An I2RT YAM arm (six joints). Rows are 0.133 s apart.
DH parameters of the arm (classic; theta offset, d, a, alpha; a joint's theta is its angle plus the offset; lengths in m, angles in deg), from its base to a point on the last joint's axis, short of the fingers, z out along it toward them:
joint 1: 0 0.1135 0.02 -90
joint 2: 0 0 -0.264 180
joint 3: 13.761 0 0.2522 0
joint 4: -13.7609 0 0.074 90
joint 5: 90 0 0 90
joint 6: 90 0.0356 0 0
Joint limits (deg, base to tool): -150..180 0..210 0..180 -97..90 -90..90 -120..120
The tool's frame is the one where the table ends.
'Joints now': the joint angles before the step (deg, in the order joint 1, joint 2, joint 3, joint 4, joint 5, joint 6). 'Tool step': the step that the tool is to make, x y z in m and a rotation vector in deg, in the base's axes. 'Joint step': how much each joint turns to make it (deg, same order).
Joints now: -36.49, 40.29, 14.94, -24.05, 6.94, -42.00
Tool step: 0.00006, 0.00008, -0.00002, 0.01, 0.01, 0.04
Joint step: 0.04, 0.01, 0.00, -0.01, 0.00, 0.00
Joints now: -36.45, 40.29, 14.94, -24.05, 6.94, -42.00
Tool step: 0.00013, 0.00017, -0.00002, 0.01, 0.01, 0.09
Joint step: 0.09, 0.01, 0.00, -0.01, 0.00, 0.00
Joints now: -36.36, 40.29, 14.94, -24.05, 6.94, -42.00
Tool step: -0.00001, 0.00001, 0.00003, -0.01, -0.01, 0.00
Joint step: 0.00, -0.02, 0.00, 0.00, 0.00, 0.00
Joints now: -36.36, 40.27, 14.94, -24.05, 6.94, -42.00
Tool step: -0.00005, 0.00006, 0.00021, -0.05, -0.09, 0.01
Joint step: 0.00, -0.11, 0.00, -0.01, -0.01, 0.00
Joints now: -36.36, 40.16, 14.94, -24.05, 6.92, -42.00
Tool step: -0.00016, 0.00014, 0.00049, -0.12, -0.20, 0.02
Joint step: 0.00, -0.26, 0.00, -0.03, -0.03, 0.00
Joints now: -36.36, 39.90, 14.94, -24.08, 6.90, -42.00
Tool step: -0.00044, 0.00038, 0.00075, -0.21, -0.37, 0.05
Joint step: 0.00, -0.55, -0.05, -0.08, -0.07, 0.00
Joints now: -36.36, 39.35, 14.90, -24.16, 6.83, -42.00
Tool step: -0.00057, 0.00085, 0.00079, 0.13, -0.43, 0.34
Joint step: 0.02, -0.65, 0.00, -0.38, -0.48, 0.00
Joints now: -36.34, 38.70, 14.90, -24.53, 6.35, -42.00
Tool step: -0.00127, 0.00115, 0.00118, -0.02, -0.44, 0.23
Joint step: -0.02, -1.06, -0.01, -0.68, -0.35, -0.02
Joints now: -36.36, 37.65, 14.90, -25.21, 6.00, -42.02
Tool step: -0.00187, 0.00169, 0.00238, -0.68, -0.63, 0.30
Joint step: 0.11, -1.79, -0.01, -0.85, 0.00, -0.26
